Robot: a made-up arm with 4 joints. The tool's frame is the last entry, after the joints.
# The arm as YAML. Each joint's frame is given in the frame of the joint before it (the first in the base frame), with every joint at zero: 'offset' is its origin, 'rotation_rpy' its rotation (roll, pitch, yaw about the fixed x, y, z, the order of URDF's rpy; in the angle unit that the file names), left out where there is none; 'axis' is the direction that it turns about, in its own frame. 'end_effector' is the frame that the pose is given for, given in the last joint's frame.
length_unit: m
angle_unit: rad
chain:
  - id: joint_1
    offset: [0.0, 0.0, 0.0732]
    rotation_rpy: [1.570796, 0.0, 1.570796]
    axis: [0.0, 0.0, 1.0]
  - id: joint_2
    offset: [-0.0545, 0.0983, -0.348]
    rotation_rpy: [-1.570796, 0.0, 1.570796]
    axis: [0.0, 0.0, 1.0]
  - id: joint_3
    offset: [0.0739, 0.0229, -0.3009]
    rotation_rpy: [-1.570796, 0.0, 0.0]
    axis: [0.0, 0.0, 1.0]
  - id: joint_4
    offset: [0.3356, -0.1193, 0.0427]
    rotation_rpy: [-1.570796, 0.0, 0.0]
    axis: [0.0, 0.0, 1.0]
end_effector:
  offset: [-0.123, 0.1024, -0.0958]
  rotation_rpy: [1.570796, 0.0, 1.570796]
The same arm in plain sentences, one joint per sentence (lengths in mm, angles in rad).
The arm has four revolute joints in a row. What follows holds with every joint at zero, and every direction is one of the base frame's.
The first joint lies 73.2 mm along +z from the base frame's origin and turns about +x.
The second joint lies 348 mm along -x and 54.5 mm along -y and 98.3 mm along +z from the first joint and turns about -y.
The third joint lies 22.9 mm along -x and 300.9 mm along +y and 73.9 mm along +z from the second joint and turns about -x.
The fourth joint lies 42.7 mm along -x and 119.3 mm along -y and 335.6 mm along +z from the third joint and turns about +y.
The tool frame, which is the frame that the pose is given for, lies 102.4 mm along +x and 95.8 mm along -y and 123 mm along -z from the fourth joint; its axes are the base frame's turned by roll 0, pitch 0 and yaw 0 rad (as in URDF: about the fixed x, then y, then z).

